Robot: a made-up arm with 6 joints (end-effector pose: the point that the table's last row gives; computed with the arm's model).
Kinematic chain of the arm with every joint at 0, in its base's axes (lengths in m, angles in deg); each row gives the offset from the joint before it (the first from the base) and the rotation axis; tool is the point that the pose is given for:
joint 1: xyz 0 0 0.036 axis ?
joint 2: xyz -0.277 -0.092 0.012 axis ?
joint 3: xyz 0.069 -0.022 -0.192 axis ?
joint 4: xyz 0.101 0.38 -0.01 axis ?
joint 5: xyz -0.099 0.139 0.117 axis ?
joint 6: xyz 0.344 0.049 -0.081 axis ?
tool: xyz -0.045 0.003 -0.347
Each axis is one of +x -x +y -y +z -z.
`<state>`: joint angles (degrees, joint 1 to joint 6).
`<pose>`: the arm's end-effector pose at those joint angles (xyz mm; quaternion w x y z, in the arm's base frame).
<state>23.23 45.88 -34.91 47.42 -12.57 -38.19</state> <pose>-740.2 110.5 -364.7 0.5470 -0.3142 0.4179 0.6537</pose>
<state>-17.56 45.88 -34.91 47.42 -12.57 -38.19</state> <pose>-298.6 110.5 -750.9 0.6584 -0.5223 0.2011 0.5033</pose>
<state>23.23 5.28 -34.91 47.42 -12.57 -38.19</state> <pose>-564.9 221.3 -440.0 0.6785 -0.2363 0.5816 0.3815</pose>
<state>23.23 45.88 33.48 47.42 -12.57 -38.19</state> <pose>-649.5 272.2 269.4 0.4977 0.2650 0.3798 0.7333</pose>
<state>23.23 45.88 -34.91 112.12 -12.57 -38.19</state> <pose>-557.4 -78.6 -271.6 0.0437 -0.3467 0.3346 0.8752</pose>
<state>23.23 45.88 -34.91 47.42 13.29 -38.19</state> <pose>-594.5 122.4 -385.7 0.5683 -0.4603 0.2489 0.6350</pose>
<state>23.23 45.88 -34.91 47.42 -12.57 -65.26</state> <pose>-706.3 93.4 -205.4 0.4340 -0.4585 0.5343 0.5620</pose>
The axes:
joint 1: +y
joint 2: +z
joint 3: +x
joint 4: +z
joint 5: -x
joint 6: -y

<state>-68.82 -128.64 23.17 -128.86 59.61 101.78</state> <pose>69.7 106.4 -364.8 0.3434 0.2713 0.4619 -0.7714</pose>
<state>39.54 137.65 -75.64 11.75 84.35 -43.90</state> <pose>-591.3 -17.9 18.5 0.5853 -0.3539 -0.7057 0.1847</pose>
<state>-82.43 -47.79 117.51 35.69 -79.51 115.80</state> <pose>-501.2 -878.1 -196.8 0.4648 -0.8782 -0.0861 -0.0729</pose>
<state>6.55 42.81 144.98 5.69 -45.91 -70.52</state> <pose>167.8 -486.6 183.4 0.2824 -0.7993 -0.1940 -0.4937</pose>
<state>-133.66 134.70 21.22 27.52 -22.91 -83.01</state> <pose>355.1 -423.1 -424.4 0.2596 -0.9187 0.2512 -0.1598</pose>
